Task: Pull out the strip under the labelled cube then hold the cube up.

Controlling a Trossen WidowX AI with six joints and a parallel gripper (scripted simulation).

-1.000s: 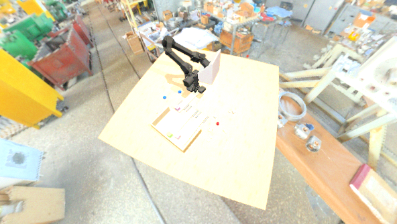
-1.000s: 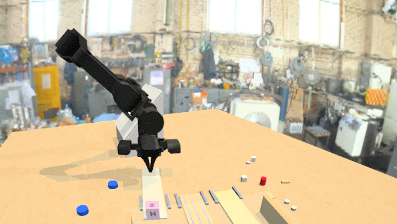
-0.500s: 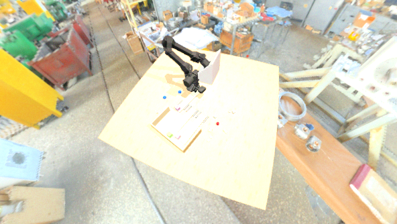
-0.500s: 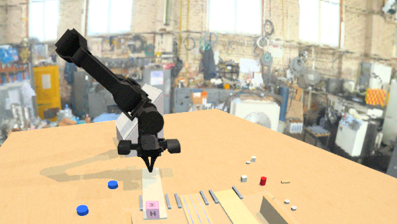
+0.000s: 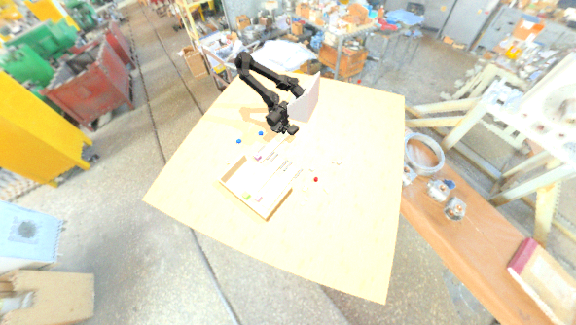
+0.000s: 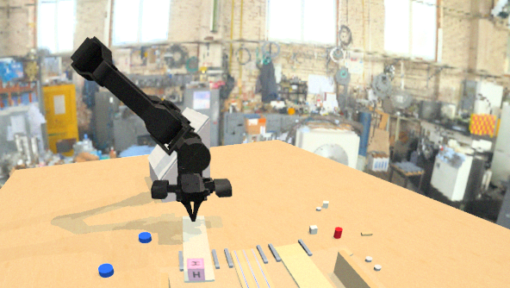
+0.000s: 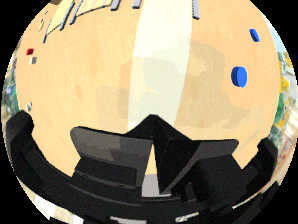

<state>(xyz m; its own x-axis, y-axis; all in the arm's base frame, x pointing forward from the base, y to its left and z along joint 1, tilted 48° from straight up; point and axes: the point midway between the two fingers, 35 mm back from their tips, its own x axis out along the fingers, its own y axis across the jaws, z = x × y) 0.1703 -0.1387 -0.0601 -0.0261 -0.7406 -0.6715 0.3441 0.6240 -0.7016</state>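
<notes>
Now: the pale strip 90 mm ahead of my gripper tip and 30 mm to the right of it.
</notes>
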